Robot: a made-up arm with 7 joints.
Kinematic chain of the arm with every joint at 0, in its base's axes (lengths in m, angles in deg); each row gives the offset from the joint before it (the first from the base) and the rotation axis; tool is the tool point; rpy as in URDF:
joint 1: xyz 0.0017 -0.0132 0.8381 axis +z
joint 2: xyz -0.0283 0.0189 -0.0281 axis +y
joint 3: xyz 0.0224 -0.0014 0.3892 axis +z
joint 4: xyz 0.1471 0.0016 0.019 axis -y
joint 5: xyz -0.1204 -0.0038 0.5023 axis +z
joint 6: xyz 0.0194 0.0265 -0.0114 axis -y
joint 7: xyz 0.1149 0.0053 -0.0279 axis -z
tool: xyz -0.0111 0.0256 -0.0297 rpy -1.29 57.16 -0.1
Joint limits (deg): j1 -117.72..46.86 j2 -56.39..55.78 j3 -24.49..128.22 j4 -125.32..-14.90 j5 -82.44..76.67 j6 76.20..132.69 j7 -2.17..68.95
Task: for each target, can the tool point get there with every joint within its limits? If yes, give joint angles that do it. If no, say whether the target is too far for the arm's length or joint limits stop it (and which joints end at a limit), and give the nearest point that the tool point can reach.
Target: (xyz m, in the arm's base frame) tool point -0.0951 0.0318 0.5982
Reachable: no: joint limits stop it (at a limit: joint 1, joint 2, joint 3, joint 4, joint 6, joint 7) | nearest point -0.3898 -0.2200 0.3725 | short by 0.449 m
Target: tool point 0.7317 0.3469 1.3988
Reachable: yes | joints -94.84 -37.23 88.49 -62.40 -35.26 86.13 41.19
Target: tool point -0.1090 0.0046 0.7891
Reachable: no: joint limits stop it (at a limit: joint 3, joint 4, joint 6, joint 7) | nearest point -0.6032 0.0841 0.6201 | short by 0.528 m
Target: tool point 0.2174 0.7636 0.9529
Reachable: yes | joints -32.28 -45.01 94.99 -110.22 -65.86 112.91 45.61
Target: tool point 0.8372 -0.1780 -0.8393
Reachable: no: too far | nearest point 0.5600 -0.1233 0.2609 | short by 1.136 m
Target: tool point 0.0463 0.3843 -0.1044
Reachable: no: joint limits stop it (at a limit: joint 1, joint 2, joint 4, joint 7) | nearest point 0.1682 0.4262 0.2788 | short by 0.404 m
